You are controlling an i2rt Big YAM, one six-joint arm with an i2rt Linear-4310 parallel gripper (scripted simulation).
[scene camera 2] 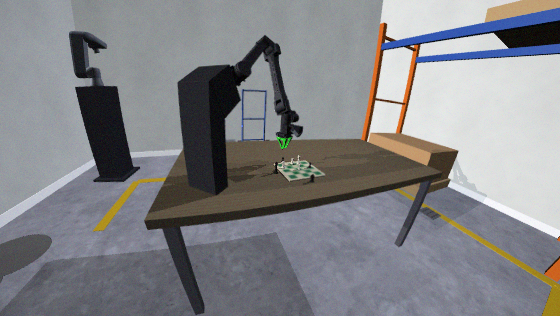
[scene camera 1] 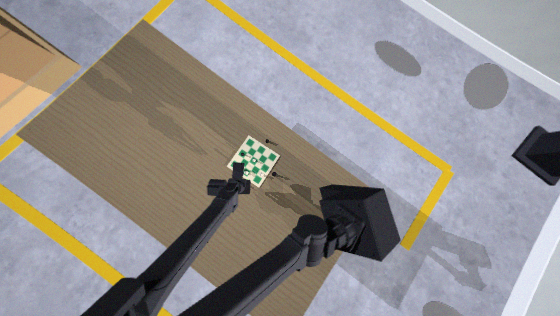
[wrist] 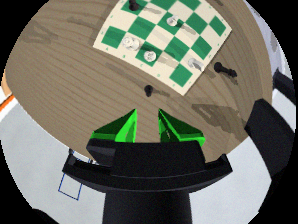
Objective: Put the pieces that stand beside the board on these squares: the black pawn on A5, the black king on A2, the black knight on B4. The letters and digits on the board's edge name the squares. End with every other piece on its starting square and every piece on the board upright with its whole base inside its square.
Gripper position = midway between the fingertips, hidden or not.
Note:
I see my gripper [wrist: 147,112] and a chessboard [scene camera 1: 265,158].

